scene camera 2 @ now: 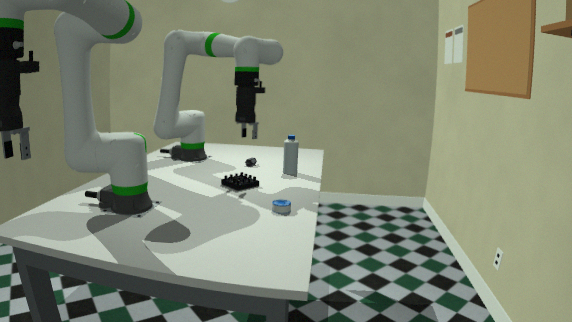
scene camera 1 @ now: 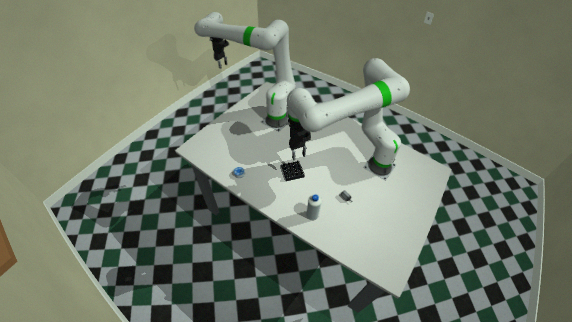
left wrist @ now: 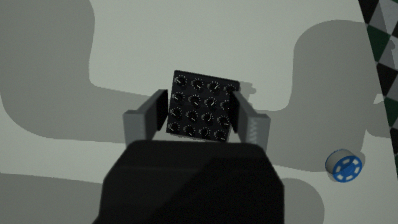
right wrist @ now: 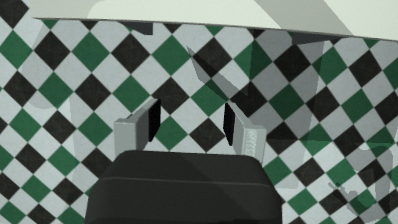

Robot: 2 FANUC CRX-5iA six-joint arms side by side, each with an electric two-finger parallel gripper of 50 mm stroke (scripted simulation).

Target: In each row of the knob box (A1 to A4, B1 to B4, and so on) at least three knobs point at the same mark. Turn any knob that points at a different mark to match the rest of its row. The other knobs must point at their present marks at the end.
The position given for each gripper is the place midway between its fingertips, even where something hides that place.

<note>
In view: the left gripper (scene camera 2: 249, 138), the right gripper (right wrist: 192, 114) and a round blue-topped tin (left wrist: 342, 165).
The left gripper also shows in the left wrist view (left wrist: 198, 103). The right wrist view misses the round blue-topped tin: it is out of frame.
</note>
